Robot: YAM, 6 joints.
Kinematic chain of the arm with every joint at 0, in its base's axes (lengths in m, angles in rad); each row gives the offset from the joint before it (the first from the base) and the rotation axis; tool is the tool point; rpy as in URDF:
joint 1: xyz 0 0 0.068 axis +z
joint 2: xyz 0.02 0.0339 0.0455 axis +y
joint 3: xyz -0.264 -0.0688 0 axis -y
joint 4: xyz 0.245 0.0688 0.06 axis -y
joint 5: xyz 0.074 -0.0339 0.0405 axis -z
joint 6: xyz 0.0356 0 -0.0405 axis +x
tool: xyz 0 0 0 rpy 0 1.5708 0
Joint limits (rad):
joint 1: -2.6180..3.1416
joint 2: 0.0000..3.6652
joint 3: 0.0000..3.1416
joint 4: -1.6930..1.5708
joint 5: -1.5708..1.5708
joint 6: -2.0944..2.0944
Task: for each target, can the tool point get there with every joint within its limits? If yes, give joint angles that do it. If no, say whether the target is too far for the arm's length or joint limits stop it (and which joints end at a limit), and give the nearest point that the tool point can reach.
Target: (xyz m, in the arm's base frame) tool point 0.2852 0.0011 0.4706
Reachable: yes | joints -0.0927 1.4863 1.8671 -0.9581 -0.8806 -0.5152
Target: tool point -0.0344 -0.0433 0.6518
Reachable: yes | joints 0.4598 1.0907 2.5527 -0.8945 0.7233 -0.3933
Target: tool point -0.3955 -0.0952 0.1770
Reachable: no: joint limits stop it (at a limit: joint 1) | nearest point -0.3955 -0.0356 0.1770 | short by 0.060 m
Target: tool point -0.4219 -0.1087 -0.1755
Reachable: no: joint limits stop it (at a limit: joint 1) | nearest point -0.4219 -0.0356 -0.1755 | short by 0.073 m
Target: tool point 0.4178 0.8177 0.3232
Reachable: no: too far | nearest point 0.2864 0.5605 0.2558 | short by 0.297 m
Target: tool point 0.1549 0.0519 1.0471
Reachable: no: too far | nearest point 0.1090 0.0365 0.7321 | short by 0.319 m
